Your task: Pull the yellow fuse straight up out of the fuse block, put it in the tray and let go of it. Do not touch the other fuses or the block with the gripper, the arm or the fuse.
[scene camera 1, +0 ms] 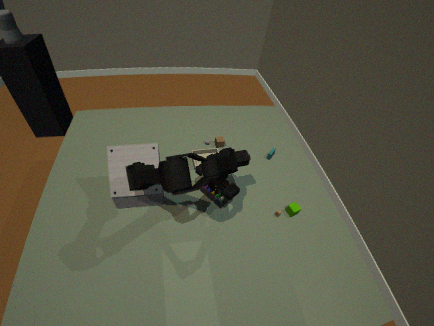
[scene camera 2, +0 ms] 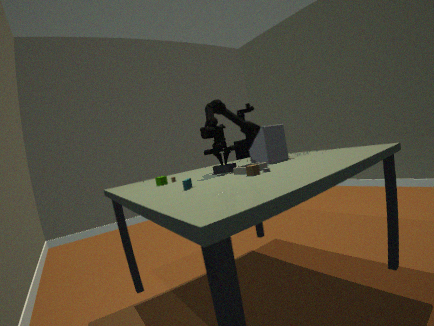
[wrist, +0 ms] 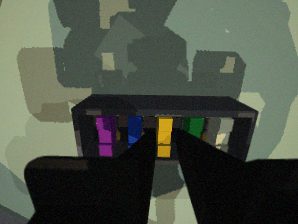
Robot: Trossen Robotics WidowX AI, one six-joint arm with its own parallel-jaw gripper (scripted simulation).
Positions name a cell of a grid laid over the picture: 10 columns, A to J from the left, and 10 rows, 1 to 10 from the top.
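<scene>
Visible: a purple fuse (wrist: D6) and the gripper (wrist: F7).
</scene>
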